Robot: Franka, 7 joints.
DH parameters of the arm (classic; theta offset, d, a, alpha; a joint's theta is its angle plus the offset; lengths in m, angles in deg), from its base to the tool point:
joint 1: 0 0.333 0 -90
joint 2: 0 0 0 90
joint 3: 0 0.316 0.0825 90
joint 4: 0 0 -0.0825 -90
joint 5: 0 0.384 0 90
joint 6: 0 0 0.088 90
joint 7: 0 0.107 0 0
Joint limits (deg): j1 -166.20..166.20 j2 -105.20..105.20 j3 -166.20..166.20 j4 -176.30..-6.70 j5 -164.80..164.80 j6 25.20..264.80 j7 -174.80..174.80
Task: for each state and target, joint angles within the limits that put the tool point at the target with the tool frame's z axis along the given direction. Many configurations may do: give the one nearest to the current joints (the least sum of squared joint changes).
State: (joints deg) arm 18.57 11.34 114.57 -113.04 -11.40 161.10 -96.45
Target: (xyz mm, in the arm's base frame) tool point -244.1 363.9 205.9 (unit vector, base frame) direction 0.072 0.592 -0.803
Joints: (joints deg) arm 15.09 -33.82 112.42 -154.72 -8.12 192.49 -96.45
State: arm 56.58 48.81 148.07 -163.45 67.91 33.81 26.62
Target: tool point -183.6 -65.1 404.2 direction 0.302 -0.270 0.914
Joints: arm 32.78 22.82 130.38 -176.30 80.51 26.98 26.62
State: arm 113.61 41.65 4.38 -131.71 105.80 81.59 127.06
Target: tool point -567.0 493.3 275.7 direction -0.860 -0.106 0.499
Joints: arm 123.20 49.41 13.90 -83.27 127.51 97.58 127.06
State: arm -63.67 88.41 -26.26 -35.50 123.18 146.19 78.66
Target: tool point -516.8 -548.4 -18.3 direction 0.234 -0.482 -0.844
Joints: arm -112.35 94.37 -50.33 -47.67 100.76 116.10 78.66
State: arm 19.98 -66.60 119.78 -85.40 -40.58 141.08 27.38
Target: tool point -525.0 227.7 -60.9 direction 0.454 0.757 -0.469
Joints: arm 15.34 -76.24 144.70 -94.10 -25.14 130.65 27.38
